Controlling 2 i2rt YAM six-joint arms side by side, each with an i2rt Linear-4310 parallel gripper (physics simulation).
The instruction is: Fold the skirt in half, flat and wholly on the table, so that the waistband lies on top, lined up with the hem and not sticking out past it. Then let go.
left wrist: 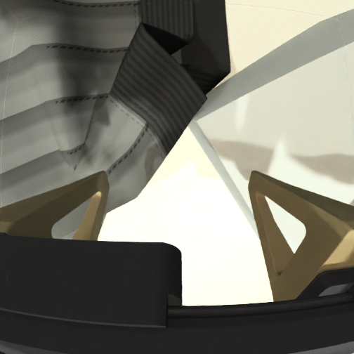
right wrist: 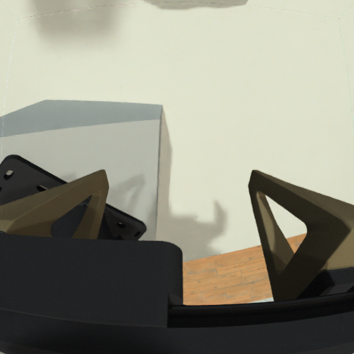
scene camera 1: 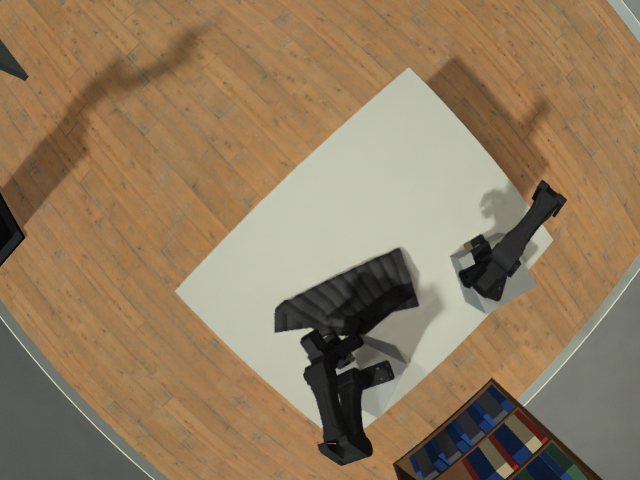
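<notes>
The dark grey pleated skirt (scene camera 1: 338,291) (left wrist: 45,125) lies on the pale table (scene camera 1: 356,170) as a wide curved strip, with dark bands along its lower right edge in scene camera 1. In the left wrist view, its ribbed waistband (left wrist: 155,90) is bent diagonally near the middle, beside a smooth darker strip; the pleats near it are creased. How well waistband and hem line up cannot be told. My left gripper (scene camera 1: 338,347) (left wrist: 178,178) is open and empty over the skirt's lower edge, and hides part of it. My right gripper (scene camera 1: 467,246) (right wrist: 178,177) is open and empty, away from the skirt.
Grey base blocks stand under both arms: the left arm's block (scene camera 1: 378,403) is just below the skirt, the right arm's block (scene camera 1: 522,281) (right wrist: 125,165) at the table's right side. A bookshelf (scene camera 1: 442,437) stands beyond the lower right table edge, on the wooden floor (scene camera 1: 232,129).
</notes>
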